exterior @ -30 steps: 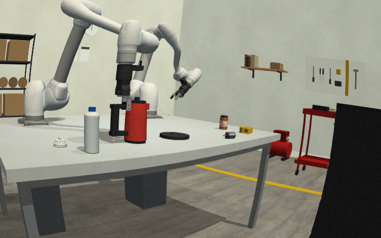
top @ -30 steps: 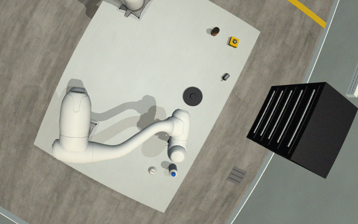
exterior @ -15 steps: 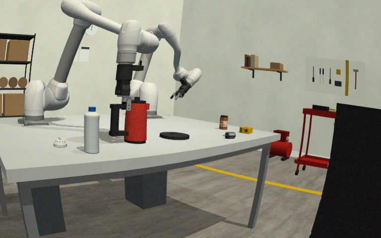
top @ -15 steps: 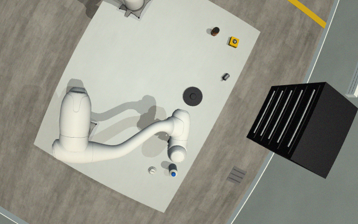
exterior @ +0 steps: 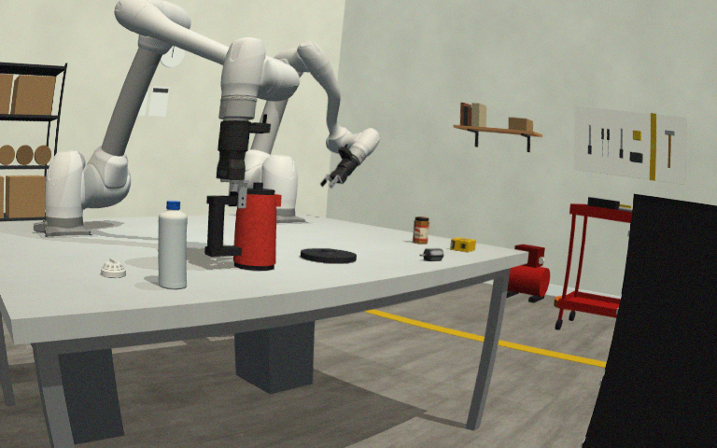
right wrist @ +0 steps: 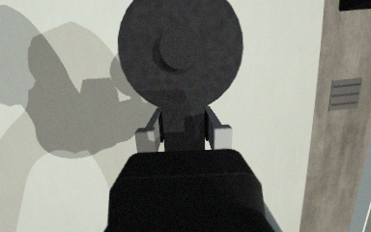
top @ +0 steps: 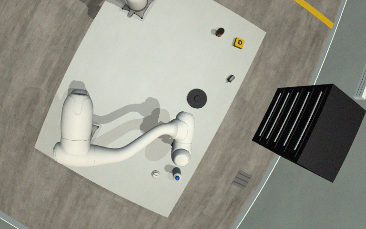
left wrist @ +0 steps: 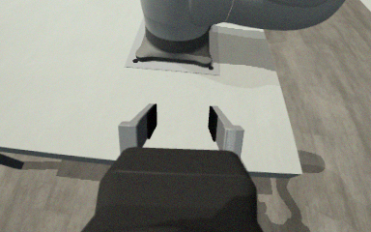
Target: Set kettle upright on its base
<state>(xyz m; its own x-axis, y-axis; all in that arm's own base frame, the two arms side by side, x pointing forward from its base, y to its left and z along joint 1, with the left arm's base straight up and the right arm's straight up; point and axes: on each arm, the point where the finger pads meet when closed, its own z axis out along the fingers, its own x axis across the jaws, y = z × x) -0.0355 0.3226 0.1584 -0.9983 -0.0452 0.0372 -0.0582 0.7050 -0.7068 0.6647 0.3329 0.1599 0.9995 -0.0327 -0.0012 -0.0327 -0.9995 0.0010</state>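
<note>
Now: right hand 6 cm above the red kettle and 2 cm to the right of it. The rest, counted from my right hand: round black base 32 cm to the left, 15 cm below, 2 cm ahead; then white bottle 26 cm to the right, 9 cm ahead, 8 cm below; then white dome 34 cm to the right, 15 cm below, 4 cm behind.
</note>
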